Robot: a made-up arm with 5 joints. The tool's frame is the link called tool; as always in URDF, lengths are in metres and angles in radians. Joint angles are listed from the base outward. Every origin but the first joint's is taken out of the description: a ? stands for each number. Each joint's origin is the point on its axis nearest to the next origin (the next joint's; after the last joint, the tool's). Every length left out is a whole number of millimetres.
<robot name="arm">
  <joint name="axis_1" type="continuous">
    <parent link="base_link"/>
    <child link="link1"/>
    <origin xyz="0 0 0.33"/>
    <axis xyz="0 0 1"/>
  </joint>
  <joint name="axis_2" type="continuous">
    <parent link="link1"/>
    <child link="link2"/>
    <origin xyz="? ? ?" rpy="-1.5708 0 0"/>
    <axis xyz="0 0 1"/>
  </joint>
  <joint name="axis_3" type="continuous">
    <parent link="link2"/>
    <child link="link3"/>
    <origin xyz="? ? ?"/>
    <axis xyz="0 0 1"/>
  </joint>
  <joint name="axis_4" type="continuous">
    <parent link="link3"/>
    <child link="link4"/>
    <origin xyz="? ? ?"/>
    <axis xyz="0 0 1"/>
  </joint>
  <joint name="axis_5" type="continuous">
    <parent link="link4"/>
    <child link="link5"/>
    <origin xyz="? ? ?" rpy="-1.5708 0 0"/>
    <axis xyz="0 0 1"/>
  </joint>
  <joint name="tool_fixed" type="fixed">
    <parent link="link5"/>
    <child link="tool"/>
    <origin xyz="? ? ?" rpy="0 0 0"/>
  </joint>
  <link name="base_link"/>
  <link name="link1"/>
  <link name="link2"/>
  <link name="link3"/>
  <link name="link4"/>
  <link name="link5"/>
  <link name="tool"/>
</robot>
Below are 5 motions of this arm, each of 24 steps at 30 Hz.
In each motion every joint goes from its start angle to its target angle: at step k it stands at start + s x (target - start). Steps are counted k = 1, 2, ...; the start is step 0. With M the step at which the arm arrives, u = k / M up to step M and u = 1 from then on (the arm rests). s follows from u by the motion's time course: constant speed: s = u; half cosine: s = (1 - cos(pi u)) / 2; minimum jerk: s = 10 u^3 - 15 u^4 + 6 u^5.
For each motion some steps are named. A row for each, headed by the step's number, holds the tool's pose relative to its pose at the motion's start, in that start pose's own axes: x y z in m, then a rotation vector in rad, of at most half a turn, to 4 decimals.
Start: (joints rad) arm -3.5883 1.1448 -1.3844 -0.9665 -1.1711
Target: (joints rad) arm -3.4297 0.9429 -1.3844 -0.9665 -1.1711
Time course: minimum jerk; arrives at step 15
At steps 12, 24:
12: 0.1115 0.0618 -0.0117 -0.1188 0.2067 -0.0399
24: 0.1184 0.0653 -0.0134 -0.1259 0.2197 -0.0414

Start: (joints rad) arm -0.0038 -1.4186 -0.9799 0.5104 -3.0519
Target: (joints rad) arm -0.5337 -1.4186 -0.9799 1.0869 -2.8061
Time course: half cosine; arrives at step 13
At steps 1, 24:
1: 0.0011 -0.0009 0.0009 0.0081 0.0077 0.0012
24: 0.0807 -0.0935 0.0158 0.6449 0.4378 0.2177

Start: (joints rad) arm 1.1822 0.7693 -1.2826 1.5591 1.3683
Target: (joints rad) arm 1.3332 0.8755 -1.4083 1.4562 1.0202
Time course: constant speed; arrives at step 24
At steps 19, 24:
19: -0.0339 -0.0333 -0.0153 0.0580 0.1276 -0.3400
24: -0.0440 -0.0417 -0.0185 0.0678 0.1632 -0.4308

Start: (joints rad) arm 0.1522 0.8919 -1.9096 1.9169 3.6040
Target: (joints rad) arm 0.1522 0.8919 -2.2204 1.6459 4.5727
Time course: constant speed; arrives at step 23
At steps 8, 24:
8: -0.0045 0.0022 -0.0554 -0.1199 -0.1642 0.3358
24: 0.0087 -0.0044 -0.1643 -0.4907 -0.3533 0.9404

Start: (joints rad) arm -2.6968 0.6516 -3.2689 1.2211 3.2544
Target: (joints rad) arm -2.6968 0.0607 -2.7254 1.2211 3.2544
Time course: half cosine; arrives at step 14
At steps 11, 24:
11: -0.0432 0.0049 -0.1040 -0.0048 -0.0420 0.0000
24: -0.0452 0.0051 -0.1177 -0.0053 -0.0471 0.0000

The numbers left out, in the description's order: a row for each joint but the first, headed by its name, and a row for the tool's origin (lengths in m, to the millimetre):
axis_2: 0 0 0
axis_3: 0.033 -0.174 0
axis_4: 0.075 0.333 0
axis_5: 0.112 0.143 0
tool: 0 0 0

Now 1 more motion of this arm.
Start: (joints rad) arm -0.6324 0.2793 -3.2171 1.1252 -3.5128
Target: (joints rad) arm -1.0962 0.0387 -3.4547 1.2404 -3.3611
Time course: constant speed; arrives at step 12
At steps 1, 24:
1: -0.0064 -0.0093 -0.0196 0.0457 -0.0149 0.0028
24: -0.0698 0.0059 -0.2391 0.5097 -0.2169 -0.0438

